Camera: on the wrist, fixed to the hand. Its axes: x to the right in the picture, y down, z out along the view.
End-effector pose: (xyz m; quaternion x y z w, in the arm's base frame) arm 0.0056 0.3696 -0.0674 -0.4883 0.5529 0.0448 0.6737
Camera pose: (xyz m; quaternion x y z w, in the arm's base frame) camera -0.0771 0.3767 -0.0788 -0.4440 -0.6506 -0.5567 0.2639
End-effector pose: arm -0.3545 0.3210 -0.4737 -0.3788 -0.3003 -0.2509 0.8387
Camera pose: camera -0.3173 0.3206 -0.5488 -0.2991 0.6354 0.6559 0.2768
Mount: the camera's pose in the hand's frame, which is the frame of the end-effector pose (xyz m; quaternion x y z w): -0.0262 0.0603 -0.0520 0.1084 -0.2925 -0.9500 0.0099
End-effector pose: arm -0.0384 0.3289 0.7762 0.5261 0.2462 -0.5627 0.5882
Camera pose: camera 0.0264 0.3748 0.8030 0.3295 -0.2692 0.7450 0.5138
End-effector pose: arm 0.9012 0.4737 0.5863 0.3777 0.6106 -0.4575 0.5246
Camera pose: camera 0.9469 0.5417 0.6040 0.6533 -0.1618 0.6796 0.2918
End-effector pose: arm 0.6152 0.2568 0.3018 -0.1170 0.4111 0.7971 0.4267
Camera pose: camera 0.5758 0.1843 0.3164 -0.1123 -0.1455 -0.4078 0.8944
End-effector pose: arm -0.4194 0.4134 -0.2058 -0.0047 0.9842 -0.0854 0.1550
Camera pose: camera -0.4093 0.4824 -0.1593 -0.9433 -0.0493 -0.2534 0.2088
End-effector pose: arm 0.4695 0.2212 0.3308 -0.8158 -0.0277 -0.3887 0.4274
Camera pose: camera 0.4423 0.1532 0.2901 0.0491 0.9425 0.1683 0.2847
